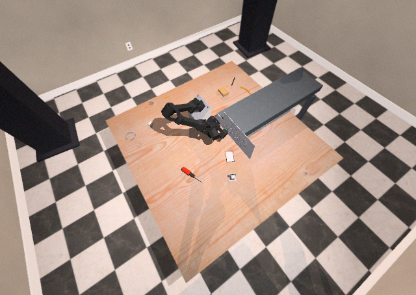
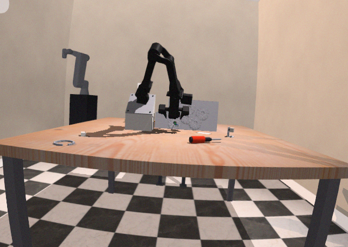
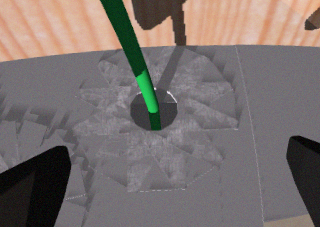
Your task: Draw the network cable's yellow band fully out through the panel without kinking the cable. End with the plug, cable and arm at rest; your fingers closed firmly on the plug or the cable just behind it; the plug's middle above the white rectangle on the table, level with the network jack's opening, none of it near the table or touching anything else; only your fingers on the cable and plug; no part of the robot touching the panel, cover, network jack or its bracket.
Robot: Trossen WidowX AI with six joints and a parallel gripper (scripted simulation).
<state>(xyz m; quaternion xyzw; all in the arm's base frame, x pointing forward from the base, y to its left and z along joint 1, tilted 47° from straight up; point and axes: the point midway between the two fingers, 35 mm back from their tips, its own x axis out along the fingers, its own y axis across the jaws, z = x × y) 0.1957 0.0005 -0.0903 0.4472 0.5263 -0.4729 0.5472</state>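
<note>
Now: hand 30 mm short of the blue plug, 70 mm to the left of it and 60 mm above it. From my hand the other things lie so: white rectangle: 200 mm ahead, 30 mm to the right, 100 mm below; then network jack: 350 mm ahead, 110 mm to the right, 60 mm below; then red screwdriver: 200 mm ahead, 340 mm to the right, 80 mm below.
</note>
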